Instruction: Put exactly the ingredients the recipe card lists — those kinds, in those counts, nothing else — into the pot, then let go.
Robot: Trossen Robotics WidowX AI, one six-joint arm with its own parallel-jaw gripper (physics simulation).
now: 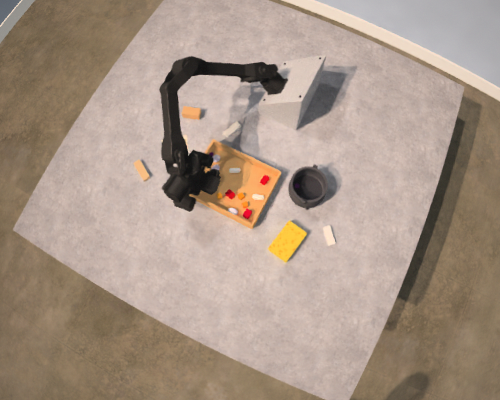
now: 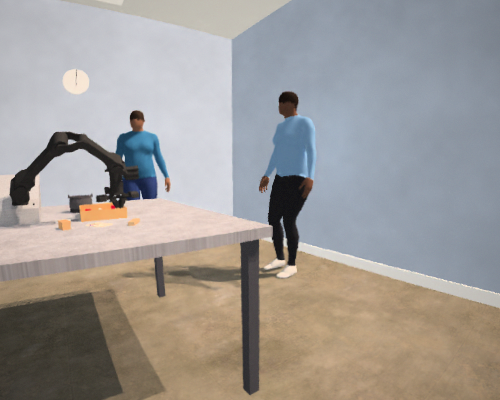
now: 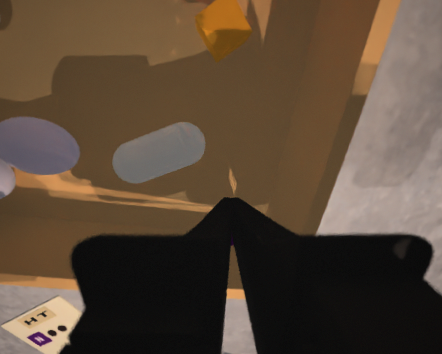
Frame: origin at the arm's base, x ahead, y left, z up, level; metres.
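Seen in the pictures: gripper, fingertip midpoint: [image 1: 195, 189] [image 2: 119, 215] [image 3: 230, 205]; arm's base at its link origin: [image 1: 278, 87] [image 2: 20, 199].
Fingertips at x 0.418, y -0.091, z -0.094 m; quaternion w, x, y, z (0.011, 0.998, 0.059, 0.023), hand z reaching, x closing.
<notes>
Offsets run from my fingertips to a thing's middle. "spot": to the spot under its first point.
The black gripper [image 1: 206, 179] [image 2: 119, 204] [image 3: 231, 199] is shut, its fingertips together low over a corner of the orange tray @[dz +0.013, dx -0.070, dy +0.098 m] [image 1: 251, 181] [image 2: 102, 213] [image 3: 320, 100]. A purple speck @[dz +0.004, dx +0.002, dy -0.015 m] [image 3: 232, 241] shows in the slit between the fingers; the rest is hidden. Nearby lie a pale blue capsule [image 1: 235, 170] [image 3: 159, 152], a lilac oval @[dz +0.008, dx -0.090, dy +0.025 m] [image 3: 40, 146] and an orange piece @[dz +0.004, dx -0.016, dy +0.080 m] [image 3: 223, 27]. The tray also holds red cubes @[dz +0.006, dx -0.129, dy +0.186 m] [image 1: 264, 180] and a white capsule @[dz +0.005, dx -0.068, dy +0.193 m] [image 1: 258, 197]. The dark pot @[dz +0.038, dx -0.157, dy +0.322 m] [image 1: 298, 200] [image 2: 81, 203] has something purple inside. The recipe card @[spot: dz -0.008, dx -0.105, dy -0.108 m] [image 3: 70, 312] shows partly, with a purple "N" square and two dots.
A yellow sponge @[dz +0.005, dx +0.020, dy +0.339 m] [image 1: 287, 241] and a white block @[dz -0.004, dx -0.058, dy +0.451 m] [image 1: 329, 235] lie near the pot. Orange blocks @[dz +0.005, dx -0.238, dy -0.152 m] [image 1: 191, 112] @[dz -0.002, dx +0.023, dy -0.202 m] [image 1: 142, 170] and a pale block @[dz -0.004, dx -0.247, dy +0.005 m] [image 1: 231, 130] lie around the tray. A grey box [image 1: 299, 85] stands by the arm's base. Two people stand beyond the table.
</notes>
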